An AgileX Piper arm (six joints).
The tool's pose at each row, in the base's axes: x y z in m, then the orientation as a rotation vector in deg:
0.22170, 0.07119, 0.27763, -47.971, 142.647, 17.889
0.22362, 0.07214, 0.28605, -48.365, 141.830, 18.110
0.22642, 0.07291, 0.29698, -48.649, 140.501, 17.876
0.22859, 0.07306, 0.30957, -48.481, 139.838, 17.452
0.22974, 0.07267, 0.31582, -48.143, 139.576, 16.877
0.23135, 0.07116, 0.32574, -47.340, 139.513, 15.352
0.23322, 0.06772, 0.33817, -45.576, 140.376, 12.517
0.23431, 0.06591, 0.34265, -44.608, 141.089, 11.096
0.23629, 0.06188, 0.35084, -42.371, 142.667, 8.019
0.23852, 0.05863, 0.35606, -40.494, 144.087, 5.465
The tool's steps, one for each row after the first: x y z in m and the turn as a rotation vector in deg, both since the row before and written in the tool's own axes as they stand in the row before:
-0.00617, 0.00005, -0.00612, -0.128, -0.640, -0.468
-0.00807, -0.00053, -0.00790, 0.300, -1.075, -0.654
-0.00838, -0.00068, -0.00962, 0.451, -0.594, -0.193
-0.00402, -0.00080, -0.00487, 0.541, -0.264, 0.012
-0.00583, -0.00190, -0.00811, 1.307, -0.087, 0.175
-0.00645, -0.00372, -0.01069, 2.336, 0.690, 0.806
-0.00230, -0.00217, -0.00381, 1.137, 0.603, 0.540
-0.00380, -0.00465, -0.00715, 2.465, 1.355, 1.273
-0.00274, -0.00420, -0.00420, 1.999, 1.284, 1.094

